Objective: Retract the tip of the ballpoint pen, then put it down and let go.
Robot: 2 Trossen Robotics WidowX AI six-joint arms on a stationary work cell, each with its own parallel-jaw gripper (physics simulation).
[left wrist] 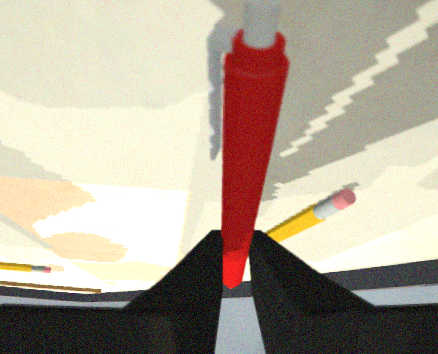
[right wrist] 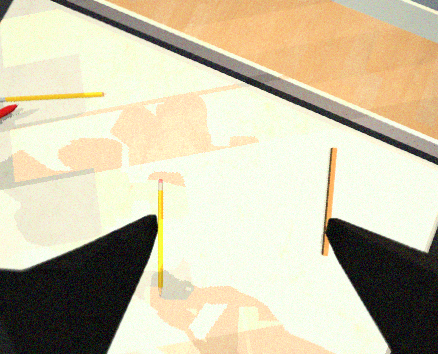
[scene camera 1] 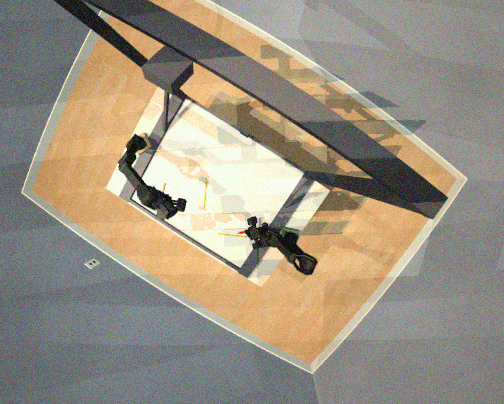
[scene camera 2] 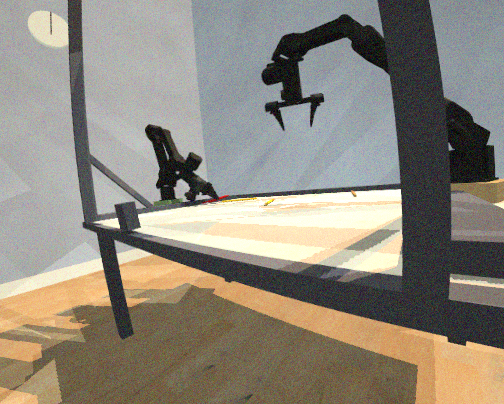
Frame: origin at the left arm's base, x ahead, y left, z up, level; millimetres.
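Where they show: left gripper, fingertip midpoint: (left wrist: 235, 241) (scene camera 1: 245, 231) (scene camera 2: 218, 199); right gripper, fingertip midpoint: (right wrist: 241, 224) (scene camera 2: 297, 128); left arm's base at its link origin: (scene camera 1: 289, 237) (scene camera 2: 168, 199); right arm's base at its link origin: (scene camera 1: 140, 143) (scene camera 2: 471, 181).
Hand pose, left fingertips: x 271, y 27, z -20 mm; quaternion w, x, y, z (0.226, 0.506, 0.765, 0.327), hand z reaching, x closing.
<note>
Things, the pixels of their top centre, and the offset from my left fingertips.
- red ballpoint pen at its top centre: (left wrist: 234, 287) (scene camera 2: 214, 195) (scene camera 1: 247, 231) 17 mm up, 15 mm back, 8 mm right
- orange stick at its top centre: (right wrist: 330, 200) (left wrist: 52, 289) (scene camera 1: 162, 196) 12 mm down, 557 mm ahead, 102 mm right
A red ballpoint pen (scene camera 1: 242, 232) (scene camera 2: 220, 198) (left wrist: 252, 135) (right wrist: 7, 111) with a grey button end is held low over the white table top. My left gripper (scene camera 1: 248, 233) (scene camera 2: 215, 197) (left wrist: 235, 241) is shut on its barrel. In the left wrist view the grey end points to the top of the picture and the rounded red end lies between the fingers; a writing tip does not show there. My right gripper (scene camera 2: 298, 128) (right wrist: 241, 224) is open and empty, high above the table.
A yellow pencil (scene camera 1: 229, 234) (left wrist: 300, 223) (right wrist: 60, 96) lies close to the pen. Another yellow pencil (scene camera 1: 205, 194) (right wrist: 160, 225) and an orange stick (scene camera 1: 164, 188) (right wrist: 330, 195) lie farther off. A dark frame post (scene camera 2: 422, 150) stands at the table's side.
</note>
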